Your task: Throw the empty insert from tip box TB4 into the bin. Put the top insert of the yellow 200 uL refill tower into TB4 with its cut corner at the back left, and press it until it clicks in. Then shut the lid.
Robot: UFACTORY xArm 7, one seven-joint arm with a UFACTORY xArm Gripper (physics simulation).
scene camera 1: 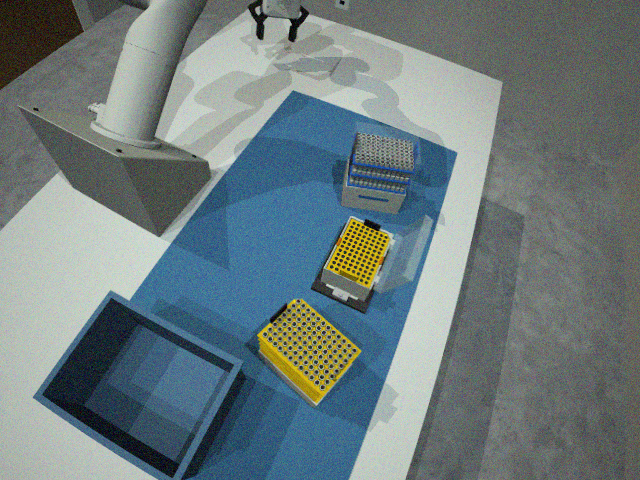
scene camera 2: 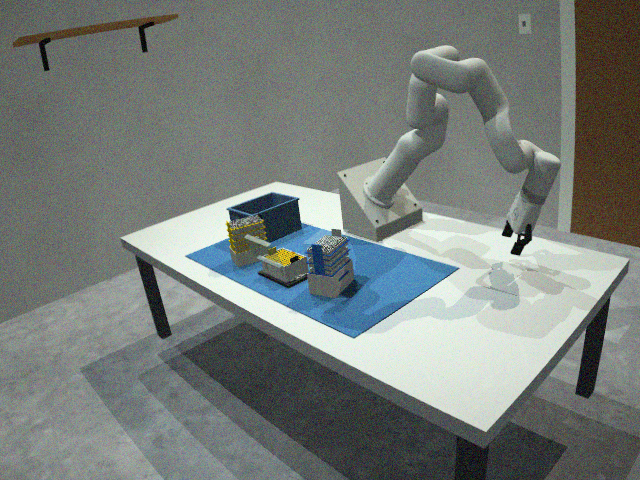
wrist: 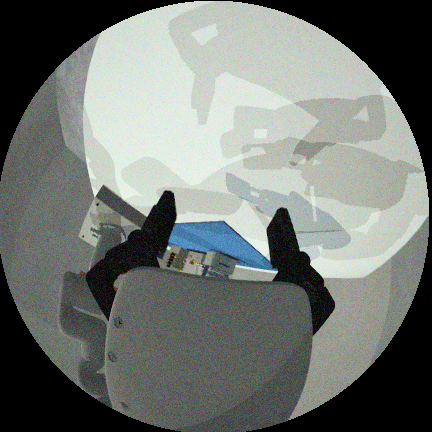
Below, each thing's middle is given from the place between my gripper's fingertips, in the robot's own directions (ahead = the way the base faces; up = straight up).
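Scene:
With respect to the blue-and-grey insert tower (scene camera 1: 382, 163), my gripper is 20 mm below it, 370 mm to the left of it and 380 mm short of it. Going by their middles, the tower is the nearest to my gripper of the things named here, and the dark blue bin (scene camera 1: 152, 393) the farthest from it. The bin is 190 mm ahead of my hand and 880 mm to the right of it. Counted from my hand, the yellow insert (scene camera 1: 357, 257) is 400 mm ahead, 550 mm to the right and 10 mm above; the clear lid (scene camera 1: 404, 254) is 470 mm ahead, 550 mm to the right and 50 mm above.

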